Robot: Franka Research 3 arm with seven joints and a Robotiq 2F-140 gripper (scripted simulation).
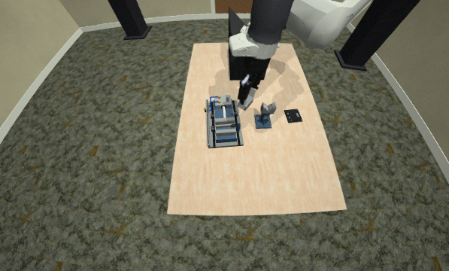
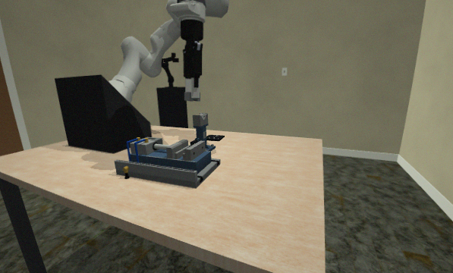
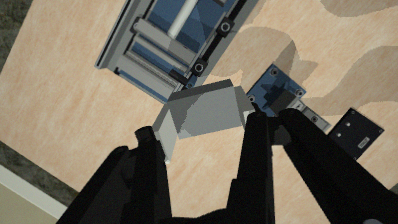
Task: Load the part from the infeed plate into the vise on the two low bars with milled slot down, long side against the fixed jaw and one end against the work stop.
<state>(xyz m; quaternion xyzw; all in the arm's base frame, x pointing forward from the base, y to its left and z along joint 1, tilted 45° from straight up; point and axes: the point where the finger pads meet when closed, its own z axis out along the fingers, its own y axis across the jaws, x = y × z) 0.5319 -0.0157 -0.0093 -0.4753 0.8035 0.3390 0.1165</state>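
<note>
My hand is 70 mm short of the fixed jaw, 80 mm to the left of it and 190 mm above it. From my hand the other things lie so: grey part 30 mm below; then work stop 30 mm ahead, 40 mm to the right, 180 mm below; then moving jaw 90 mm to the right, 190 mm below.
</note>
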